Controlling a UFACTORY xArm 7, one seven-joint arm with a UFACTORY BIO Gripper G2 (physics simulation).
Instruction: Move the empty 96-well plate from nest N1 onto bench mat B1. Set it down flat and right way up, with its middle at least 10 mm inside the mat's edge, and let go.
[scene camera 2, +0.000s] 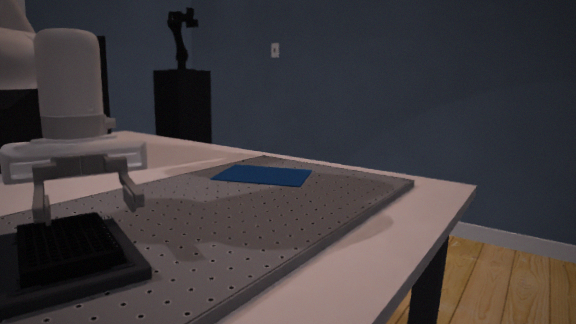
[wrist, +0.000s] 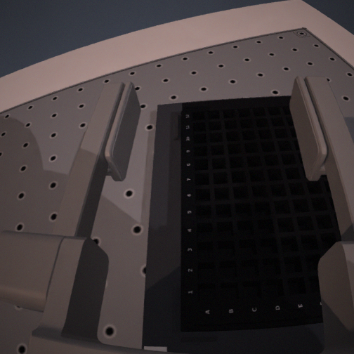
Scene:
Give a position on a black 96-well plate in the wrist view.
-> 253, 228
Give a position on a blue bench mat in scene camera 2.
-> At 291, 177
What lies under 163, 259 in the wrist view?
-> A dark nest.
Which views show the black 96-well plate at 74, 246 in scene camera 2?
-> Scene camera 2 and the wrist view: all of them.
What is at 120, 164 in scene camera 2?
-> My gripper.

